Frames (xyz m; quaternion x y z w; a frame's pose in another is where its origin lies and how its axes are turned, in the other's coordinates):
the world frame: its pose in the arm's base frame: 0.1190 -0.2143 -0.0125 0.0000 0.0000 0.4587 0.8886
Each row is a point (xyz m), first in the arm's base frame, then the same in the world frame.
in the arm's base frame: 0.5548 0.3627 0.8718
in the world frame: 0.7228 -0.0211 0.8843
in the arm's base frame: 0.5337 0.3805 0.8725
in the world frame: 0.7251 0.0064 0.8850
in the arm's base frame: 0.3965 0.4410 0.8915
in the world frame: 0.6949 0.1533 0.9040
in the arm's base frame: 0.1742 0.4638 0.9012
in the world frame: 0.5848 0.3478 0.9137
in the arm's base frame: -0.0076 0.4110 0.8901
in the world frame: 0.4364 0.4654 0.9026
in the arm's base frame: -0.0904 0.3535 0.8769
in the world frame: 0.3416 0.4996 0.8894
